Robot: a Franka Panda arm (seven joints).
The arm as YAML. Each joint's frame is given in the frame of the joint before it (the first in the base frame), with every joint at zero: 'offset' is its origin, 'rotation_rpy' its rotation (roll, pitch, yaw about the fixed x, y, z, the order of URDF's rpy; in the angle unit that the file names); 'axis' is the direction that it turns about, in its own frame. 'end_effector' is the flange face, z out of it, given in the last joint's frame.
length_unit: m
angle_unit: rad
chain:
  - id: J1
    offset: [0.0, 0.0, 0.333]
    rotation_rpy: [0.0, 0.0, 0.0]
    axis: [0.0, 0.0, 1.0]
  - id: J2
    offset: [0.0, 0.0, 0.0]
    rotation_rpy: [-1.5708, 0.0, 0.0]
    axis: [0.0, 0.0, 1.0]
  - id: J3
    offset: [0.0, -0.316, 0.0]
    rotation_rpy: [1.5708, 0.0, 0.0]
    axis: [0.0, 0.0, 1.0]
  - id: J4
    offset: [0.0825, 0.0, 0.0]
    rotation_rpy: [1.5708, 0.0, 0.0]
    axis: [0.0, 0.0, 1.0]
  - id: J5
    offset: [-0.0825, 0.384, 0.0]
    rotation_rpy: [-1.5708, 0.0, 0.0]
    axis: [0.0, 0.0, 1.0]
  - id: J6
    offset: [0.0, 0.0, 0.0]
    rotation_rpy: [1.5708, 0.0, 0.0]
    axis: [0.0, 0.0, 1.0]
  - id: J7
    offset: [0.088, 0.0, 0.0]
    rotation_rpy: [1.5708, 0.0, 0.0]
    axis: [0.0, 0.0, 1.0]
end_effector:
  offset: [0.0, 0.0, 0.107]
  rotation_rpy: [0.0, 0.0, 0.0]
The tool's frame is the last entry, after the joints.
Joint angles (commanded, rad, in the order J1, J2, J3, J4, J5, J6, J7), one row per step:
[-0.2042 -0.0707 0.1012 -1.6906 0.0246 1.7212 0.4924]
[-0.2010 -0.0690 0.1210 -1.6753 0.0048 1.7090 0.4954]
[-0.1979 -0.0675 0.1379 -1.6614 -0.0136 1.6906 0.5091]
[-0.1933 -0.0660 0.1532 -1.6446 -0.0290 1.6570 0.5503]
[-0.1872 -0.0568 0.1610 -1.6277 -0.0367 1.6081 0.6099]
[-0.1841 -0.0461 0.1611 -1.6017 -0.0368 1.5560 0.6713]
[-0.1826 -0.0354 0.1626 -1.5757 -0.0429 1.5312 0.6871]
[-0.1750 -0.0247 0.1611 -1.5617 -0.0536 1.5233 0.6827]
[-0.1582 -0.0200 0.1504 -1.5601 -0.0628 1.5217 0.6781]
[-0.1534 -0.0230 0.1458 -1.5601 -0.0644 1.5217 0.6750]
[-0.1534 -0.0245 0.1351 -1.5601 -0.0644 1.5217 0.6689]
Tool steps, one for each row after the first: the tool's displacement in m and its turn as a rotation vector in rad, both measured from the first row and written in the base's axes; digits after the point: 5 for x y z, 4 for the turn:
[0.00076 0.01107 0.00521 -0.0207 0.0007 0.0210]
[0.00044 0.02057 0.00926 -0.0381 0.0080 0.0278]
[-0.00155 0.03020 0.01327 -0.0495 0.0263 0.0063]
[-0.00321 0.03659 0.01183 -0.0508 0.0662 -0.0402]
[-0.00498 0.03773 0.01375 -0.0459 0.1015 -0.0994]
[-0.00401 0.03814 0.01812 -0.0500 0.1103 -0.1133]
[-0.00141 0.03967 0.01833 -0.0595 0.1144 -0.1039]
[-0.00011 0.04165 0.01650 -0.0685 0.1186 -0.0939]
[-0.00101 0.04169 0.01814 -0.0704 0.1157 -0.0909]
[-0.00162 0.03589 0.01896 -0.0700 0.1147 -0.0956]

